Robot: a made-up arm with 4 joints.
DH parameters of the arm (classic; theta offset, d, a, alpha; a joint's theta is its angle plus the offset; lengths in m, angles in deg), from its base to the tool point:
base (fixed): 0 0.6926 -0.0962 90
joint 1: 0 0.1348 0.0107 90
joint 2: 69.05 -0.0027 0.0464 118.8
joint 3: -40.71 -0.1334 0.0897 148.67
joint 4: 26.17 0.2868 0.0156 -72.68
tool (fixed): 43.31 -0.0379 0 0
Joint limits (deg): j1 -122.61..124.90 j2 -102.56..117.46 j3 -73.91..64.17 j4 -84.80..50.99
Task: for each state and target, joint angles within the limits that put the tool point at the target. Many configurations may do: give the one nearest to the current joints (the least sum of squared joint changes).
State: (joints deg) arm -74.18 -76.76 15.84 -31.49
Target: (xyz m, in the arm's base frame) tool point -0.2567 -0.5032 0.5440
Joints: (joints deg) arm -119.78 -83.65 20.76 -40.86
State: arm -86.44 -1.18 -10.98 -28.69
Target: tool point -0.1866 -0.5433 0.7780
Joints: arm -76.19 -34.52 31.01 -16.39
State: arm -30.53 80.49 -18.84 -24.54
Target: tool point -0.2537 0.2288 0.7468
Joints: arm -55.49 81.74 -41.47 -58.55
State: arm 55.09 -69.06 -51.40 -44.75
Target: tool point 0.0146 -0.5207 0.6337
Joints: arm 31.03 -87.44 -53.57 -39.62
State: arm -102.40 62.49 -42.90 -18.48
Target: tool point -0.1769 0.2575 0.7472
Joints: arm -100.51 91.11 -55.47 -1.55
